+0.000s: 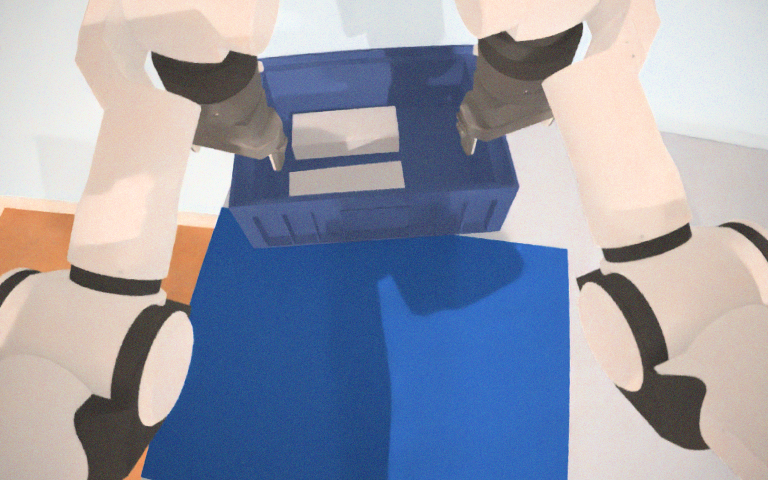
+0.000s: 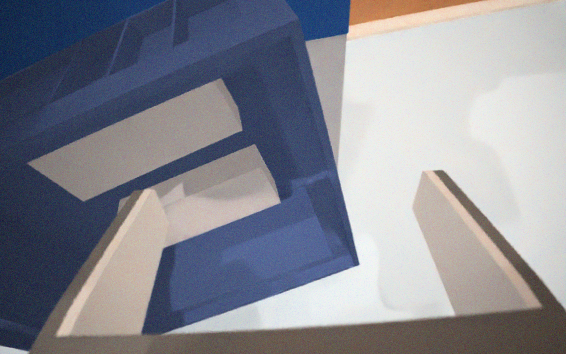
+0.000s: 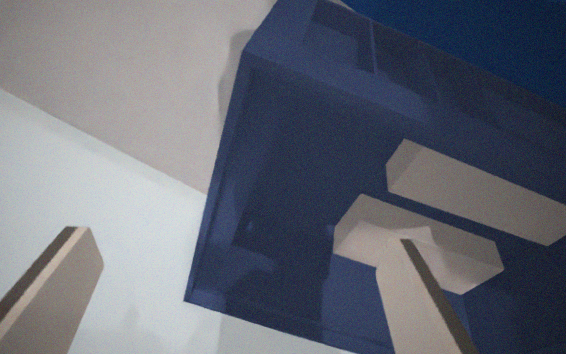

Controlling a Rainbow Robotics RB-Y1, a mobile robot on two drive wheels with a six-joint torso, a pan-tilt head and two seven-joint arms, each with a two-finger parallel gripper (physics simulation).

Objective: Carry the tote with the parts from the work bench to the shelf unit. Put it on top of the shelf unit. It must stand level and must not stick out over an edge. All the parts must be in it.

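Frame: origin at the robot's base, x back, y right, z up, level; metres.
Seen in the pictures: left gripper, fingertip midpoint: (image 1: 238, 154) (image 2: 288, 198); right gripper, fingertip midpoint: (image 1: 506, 134) (image 3: 243, 252).
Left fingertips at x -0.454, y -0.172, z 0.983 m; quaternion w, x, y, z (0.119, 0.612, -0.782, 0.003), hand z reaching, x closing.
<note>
Pixels of each thing's top centre, then the offset from my left fingertips to it. Level surfaces: height alone.
- dark blue tote at its top centre: (image 3: 427, 306) (image 2: 131, 277) (image 1: 368, 112) dz -0.071, dx -0.119, dy +0.165 m
- back block at its top centre: (image 2: 201, 214) (image 3: 416, 261) (image 1: 344, 124) dz -0.161, dx -0.177, dy +0.122 m
- front block at its top centre: (image 2: 134, 142) (image 3: 499, 197) (image 1: 346, 184) dz -0.160, dx -0.050, dy +0.123 m
- blue surface at its surface level: dz -0.218 m
- Orange floor at its surface level: dz -0.982 m
A dark blue tote (image 1: 373, 217) (image 2: 225, 45) (image 3: 285, 32) stands with its open top up. Two light grey blocks lie inside it, a back block (image 1: 345, 135) (image 2: 225, 200) (image 3: 380, 215) and a front block (image 1: 346, 178) (image 2: 150, 140) (image 3: 475, 195). My left gripper (image 1: 236, 153) (image 2: 288, 198) is open and empty at the tote's left end, one finger over the inside and one beyond the side wall. My right gripper (image 1: 509, 134) (image 3: 243, 252) is open and empty at the right end in the same way. Finger height against the rim is hard to tell.
A blue surface (image 1: 475, 384) stretches from the tote towards me. A light grey surface (image 1: 617, 441) (image 3: 140, 90) lies right of the tote. Orange floor (image 1: 33, 237) (image 2: 400, 10) shows at the left. I cannot tell which surface belongs to the shelf unit.
</note>
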